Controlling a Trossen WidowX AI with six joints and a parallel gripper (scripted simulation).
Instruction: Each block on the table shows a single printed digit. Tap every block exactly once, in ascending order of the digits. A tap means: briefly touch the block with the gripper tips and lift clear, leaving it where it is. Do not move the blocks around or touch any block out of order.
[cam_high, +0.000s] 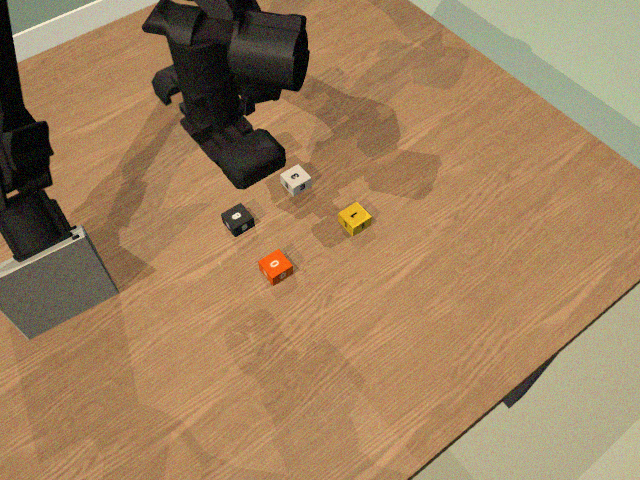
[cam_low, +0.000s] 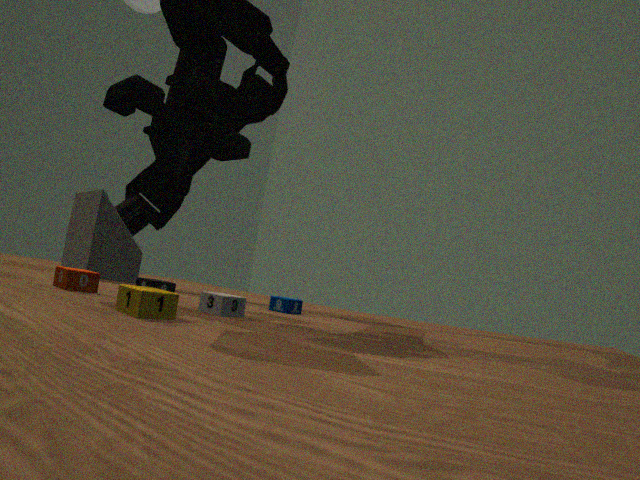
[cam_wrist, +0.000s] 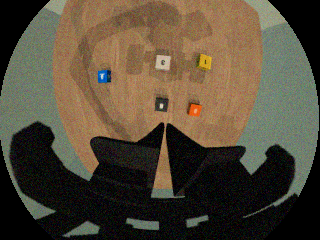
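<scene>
The blue block lies 8 cm ahead of my gripper tip, 16 cm to the left of it and 11 cm below it. Also, from my gripper tip: orange block (9 cm to the right, 11 cm below); black block (11 cm below); white block marked 3 (11 cm ahead, 11 cm below).
</scene>
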